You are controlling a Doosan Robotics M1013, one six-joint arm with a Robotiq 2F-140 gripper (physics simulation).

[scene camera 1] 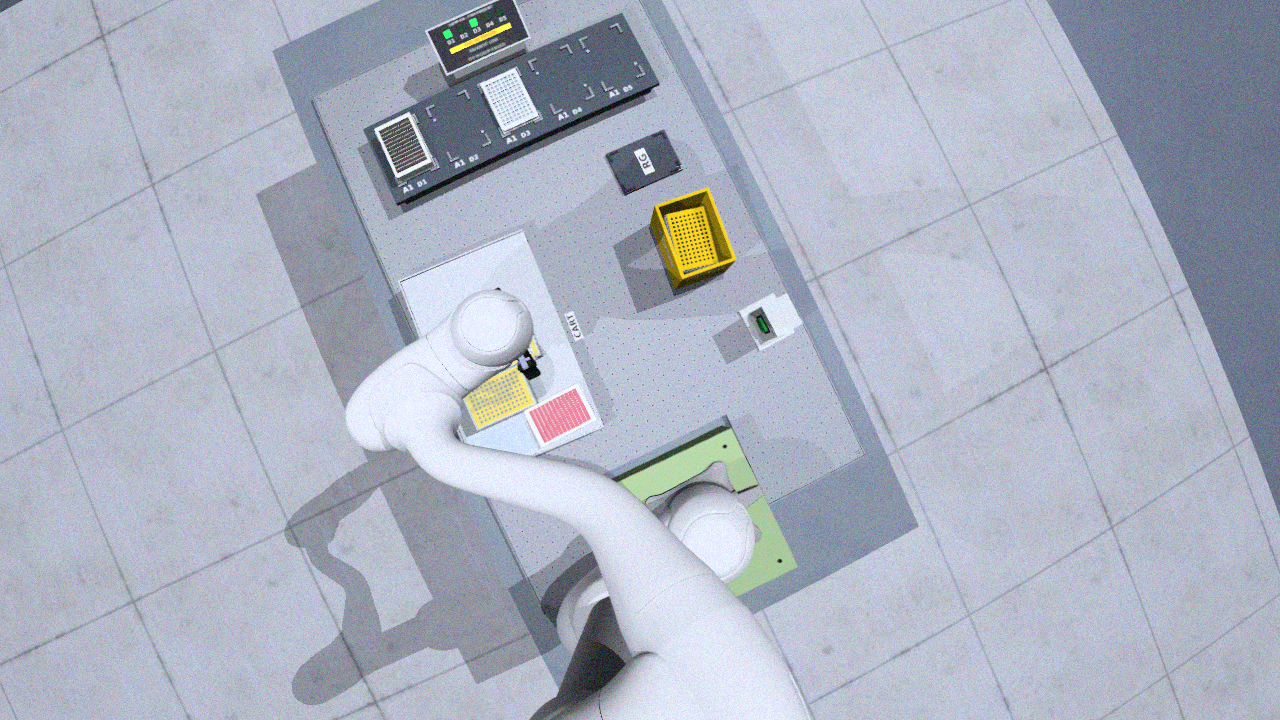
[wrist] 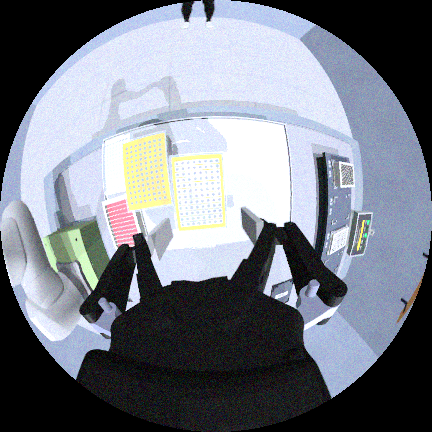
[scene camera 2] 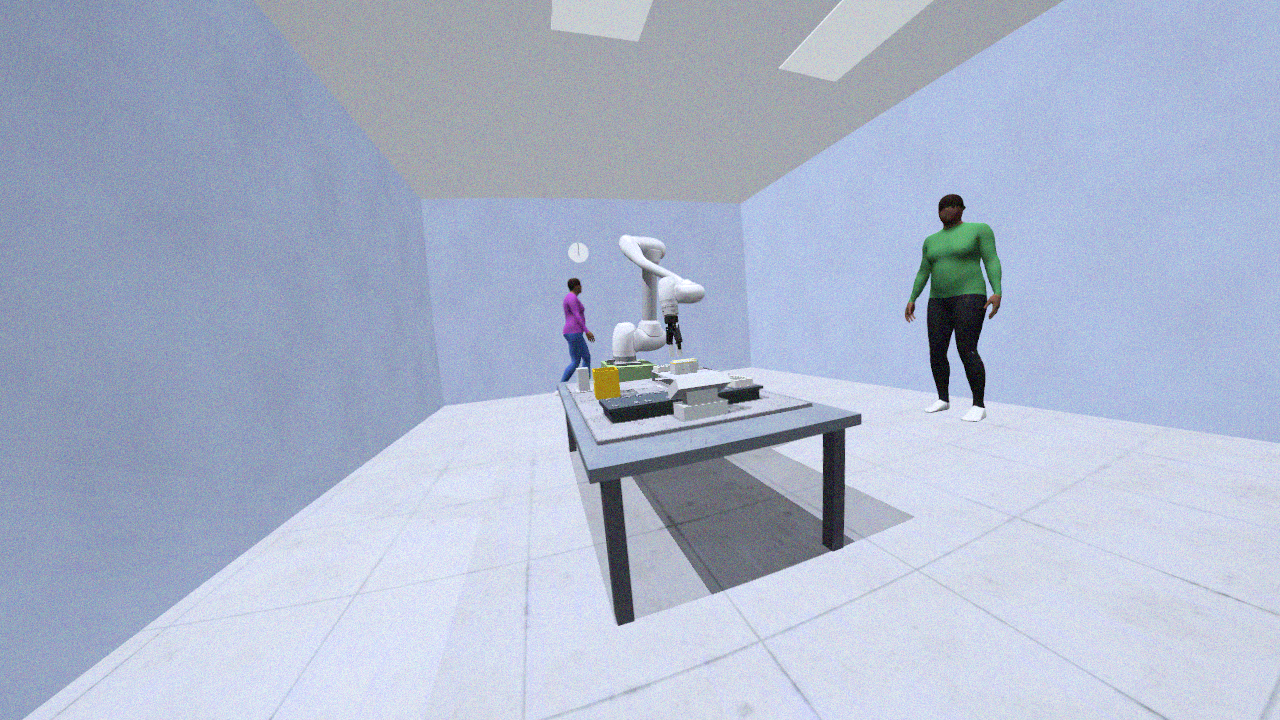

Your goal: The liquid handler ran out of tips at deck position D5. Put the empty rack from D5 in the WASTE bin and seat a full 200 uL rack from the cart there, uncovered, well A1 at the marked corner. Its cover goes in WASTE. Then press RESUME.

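Frame: origin at the arm's base, x ahead, y left, z up, level; millimetres.
Where they show: gripper, fingertip midpoint: (wrist: 205, 221) (scene camera 2: 675, 356); arm's base at its link origin: (wrist: 76, 283) (scene camera 2: 624, 363).
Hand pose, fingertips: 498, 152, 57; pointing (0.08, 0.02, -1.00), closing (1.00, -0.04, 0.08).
Things, the pixels of their top centre, and the offset from my fingertips, as dx, dy, dz. "spot": a spot on its surface instead.
- white rack with a yellow frame, top centre: (wrist: 198, 192) (scene camera 2: 682, 361) -1, +41, -31
- white cart tray at its top centre: (wrist: 196, 181) (scene camera 1: 499, 353) (scene camera 2: 686, 371) -2, +60, -89
- solid yellow rack with grey holes, top centre: (wrist: 142, 170) (scene camera 1: 497, 397) -86, +95, -32
- yellow WASTE bin at a spot on its surface: (scene camera 1: 659, 234) spot: +66, -355, -95
- perforated rack at its top centre: (scene camera 1: 692, 238) +22, -407, -64
- green button at a spot on its surface: (scene camera 1: 762, 324) spot: -205, -450, -61
- red rack at its top centre: (scene camera 1: 559, 415) (wrist: 121, 226) (scene camera 2: 665, 365) -175, +6, -64
- D1 at its top centre: (scene camera 1: 402, 145) (wrist: 347, 174) (scene camera 2: 735, 377) +490, +41, -69
- D3 at its top centre: (scene camera 1: 509, 99) (wrist: 339, 239) +483, -206, -86
- display at a spot on its surface: (scene camera 1: 477, 35) spot: +621, -207, -34
- black RG box at its top centre: (scene camera 1: 644, 160) (wrist: 281, 295) +241, -416, -141
My gripper (wrist: 205, 221) (scene camera 2: 675, 351) is open and empty, above the near end of a white rack with a yellow frame (wrist: 199, 192) on the white cart tray (scene camera 1: 456, 265) (wrist: 265, 145). In scene camera 1 the arm hides most of that rack and the gripper. A solid yellow rack with grey holes (scene camera 1: 498, 396) (wrist: 146, 171) stands beside it and looks taller. Deck position D5 (scene camera 1: 619, 64) holds no rack. The yellow WASTE bin (scene camera 1: 659, 234) holds a perforated rack (scene camera 1: 691, 237). A green button (scene camera 1: 762, 324) sits in a white housing; its label is unreadable.
A red rack (scene camera 1: 562, 416) (wrist: 121, 220) and a pale blue one (scene camera 1: 505, 438) share the cart. The deck carries racks at D1 (scene camera 1: 402, 145) and D3 (scene camera 1: 509, 99). A display (scene camera 1: 477, 35) stands behind it. A black RG box (scene camera 1: 662, 152) lies near the bin.
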